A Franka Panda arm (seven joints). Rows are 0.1 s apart.
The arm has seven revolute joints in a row. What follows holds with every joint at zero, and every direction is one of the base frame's.
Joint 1 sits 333 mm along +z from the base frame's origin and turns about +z.
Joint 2 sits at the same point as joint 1 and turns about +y.
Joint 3 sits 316 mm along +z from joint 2 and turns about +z.
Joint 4 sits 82.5 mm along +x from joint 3 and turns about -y.
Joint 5 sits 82.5 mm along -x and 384 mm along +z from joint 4 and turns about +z.
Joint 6 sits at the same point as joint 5 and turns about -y.
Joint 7 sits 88 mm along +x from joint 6 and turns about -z.
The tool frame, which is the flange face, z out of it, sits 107 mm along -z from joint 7; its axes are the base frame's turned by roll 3.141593, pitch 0 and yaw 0 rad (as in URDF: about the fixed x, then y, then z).
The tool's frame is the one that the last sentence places.
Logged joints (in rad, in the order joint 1, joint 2, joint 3, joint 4, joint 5, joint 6, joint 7), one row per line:
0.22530 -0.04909 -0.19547 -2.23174 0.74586 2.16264 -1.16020
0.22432 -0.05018 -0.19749 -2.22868 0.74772 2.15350 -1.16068
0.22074 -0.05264 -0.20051 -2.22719 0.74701 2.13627 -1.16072
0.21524 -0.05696 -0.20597 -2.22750 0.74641 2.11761 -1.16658
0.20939 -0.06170 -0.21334 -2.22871 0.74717 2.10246 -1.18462
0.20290 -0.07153 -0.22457 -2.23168 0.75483 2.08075 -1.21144
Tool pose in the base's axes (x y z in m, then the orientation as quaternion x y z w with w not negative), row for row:
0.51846 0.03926 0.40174 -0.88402 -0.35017 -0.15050 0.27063
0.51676 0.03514 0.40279 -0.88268 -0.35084 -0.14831 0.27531
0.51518 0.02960 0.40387 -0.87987 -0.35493 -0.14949 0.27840
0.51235 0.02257 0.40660 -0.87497 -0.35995 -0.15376 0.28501
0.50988 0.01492 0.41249 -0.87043 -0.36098 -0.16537 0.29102
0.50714 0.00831 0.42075 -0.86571 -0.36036 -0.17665 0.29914
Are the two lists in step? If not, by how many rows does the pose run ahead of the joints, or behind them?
The pose runs 2 rows ahead of the joints: the pose in row i belongs to the joints in row i + 2.
